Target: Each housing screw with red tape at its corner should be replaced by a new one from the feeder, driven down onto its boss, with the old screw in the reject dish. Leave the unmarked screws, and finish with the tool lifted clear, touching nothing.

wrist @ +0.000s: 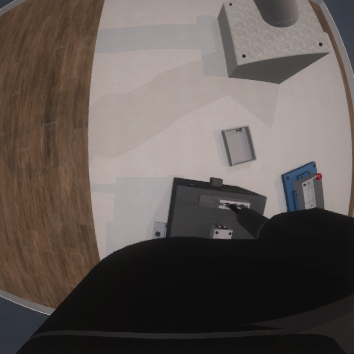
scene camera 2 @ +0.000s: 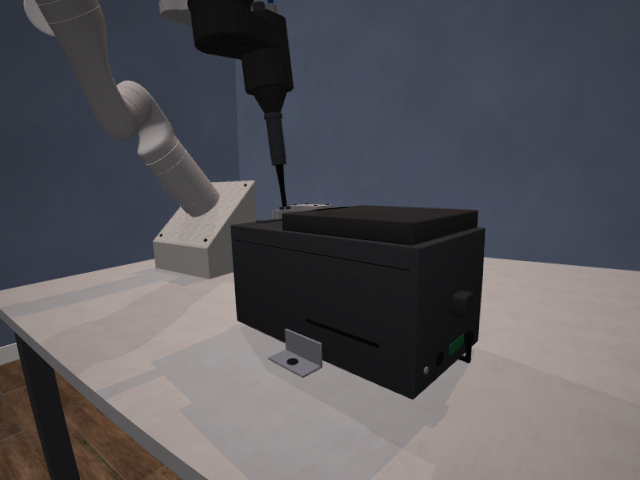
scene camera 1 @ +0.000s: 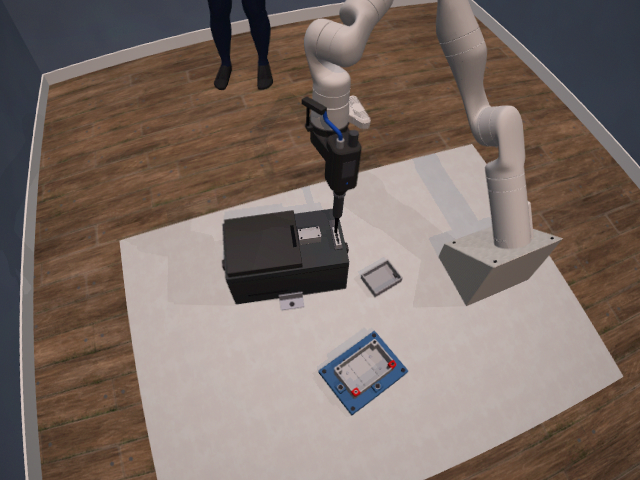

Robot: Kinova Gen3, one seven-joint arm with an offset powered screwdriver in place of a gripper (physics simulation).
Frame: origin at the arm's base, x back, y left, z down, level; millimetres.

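Seen in the pictures: end effector, tool point: (wrist: 230, 206) (scene camera 2: 284, 207) (scene camera 1: 335, 232); arm's base, origin of the base link: (wrist: 279, 12) (scene camera 2: 204, 203) (scene camera 1: 512, 241).
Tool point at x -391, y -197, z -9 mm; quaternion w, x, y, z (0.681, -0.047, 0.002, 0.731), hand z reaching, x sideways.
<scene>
Pixels of each thing's top centre, then the offset from my tool point to it. "*": a spot on its surface instead.
- screwdriver, middle of its top: (wrist: 246, 217) (scene camera 2: 281, 164) (scene camera 1: 336, 215) dx +2, dy -2, dz -64 mm
- light screw rail, middle of its top: (wrist: 242, 206) (scene camera 1: 337, 239) dx -4, dy +20, dz -2 mm
- black feeder, middle of its top: (scene camera 2: 346, 205) (wrist: 211, 277) (scene camera 1: 282, 236) dx -118, dy -36, dz -7 mm
- grey housing, middle of its top: (scene camera 1: 365, 366) (wrist: 314, 198) dx -58, dy +292, dz +108 mm
- blue plate, middle of its top: (scene camera 1: 363, 371) (wrist: 305, 196) dx -58, dy +291, dz +149 mm
- red corner, surface spot: (wrist: 319, 176) * dx +0, dy +309, dz +106 mm
- reject dish, middle of its top: (wrist: 240, 144) (scene camera 1: 382, 276) dx +96, dy +88, dz +143 mm
- small white block, surface spot: (wrist: 221, 232) (scene camera 1: 317, 230) * dx -38, dy -17, dz -6 mm
- raised black lid, surface spot: (scene camera 2: 377, 222) * dx -195, dy -134, dz +0 mm
My screwdriver (scene camera 1: 336, 232) (scene camera 2: 284, 206) (wrist: 231, 205) points down with its bit tip at the light screw rail (scene camera 1: 338, 242) (wrist: 243, 205) on the black feeder (scene camera 1: 289, 285) (scene camera 2: 320, 281) (wrist: 192, 217). Whether the tip touches or holds a screw is too small to tell. The grey housing (scene camera 1: 366, 365) (wrist: 309, 192) sits on a blue plate (scene camera 1: 364, 398) (wrist: 289, 187). Red tape marks its near corner (scene camera 1: 355, 392) and its right corner (scene camera 1: 391, 364); a red corner (wrist: 319, 176) also shows in the wrist view. The reject dish (scene camera 1: 381, 279) (wrist: 239, 146) has something small and dark at one end.
A small white block (scene camera 1: 309, 233) (wrist: 221, 232) stands on the feeder beside the rail. The raised black lid (scene camera 1: 261, 242) (scene camera 2: 377, 222) covers its other end. A metal bracket (scene camera 1: 291, 301) (scene camera 2: 302, 359) is at its side. The robot's base wedge (scene camera 1: 491, 273) (scene camera 2: 186, 248) (wrist: 270, 50) stands beyond the dish.
</scene>
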